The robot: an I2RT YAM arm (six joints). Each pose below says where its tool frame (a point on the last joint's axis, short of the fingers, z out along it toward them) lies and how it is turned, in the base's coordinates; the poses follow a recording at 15 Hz.
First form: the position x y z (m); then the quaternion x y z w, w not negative.
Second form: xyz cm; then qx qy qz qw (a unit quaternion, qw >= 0). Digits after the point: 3 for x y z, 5 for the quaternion.
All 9 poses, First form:
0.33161 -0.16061 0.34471 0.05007 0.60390 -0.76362 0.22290
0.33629 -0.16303 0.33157 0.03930 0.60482 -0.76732 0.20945
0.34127 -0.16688 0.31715 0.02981 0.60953 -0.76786 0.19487
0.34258 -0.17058 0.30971 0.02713 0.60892 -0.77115 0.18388
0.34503 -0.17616 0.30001 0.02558 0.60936 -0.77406 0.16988
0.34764 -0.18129 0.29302 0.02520 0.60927 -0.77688 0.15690
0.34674 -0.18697 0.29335 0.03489 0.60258 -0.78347 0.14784
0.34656 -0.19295 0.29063 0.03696 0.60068 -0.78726 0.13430
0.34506 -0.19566 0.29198 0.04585 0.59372 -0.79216 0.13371
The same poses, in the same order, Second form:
33.161 -16.061 34.471 0.05007 0.60390 -0.76362 0.22290
33.629 -16.303 33.157 0.03930 0.60482 -0.76732 0.20945
34.127 -16.688 31.715 0.02981 0.60953 -0.76786 0.19487
34.258 -17.058 30.971 0.02713 0.60892 -0.77115 0.18388
34.503 -17.616 30.001 0.02558 0.60936 -0.77406 0.16988
34.764 -18.129 29.302 0.02520 0.60927 -0.77688 0.15690
34.674 -18.697 29.335 0.03489 0.60258 -0.78347 0.14784
34.656 -19.295 29.063 0.03696 0.60068 -0.78726 0.13430
34.506 -19.566 29.198 0.04585 0.59372 -0.79216 0.13371

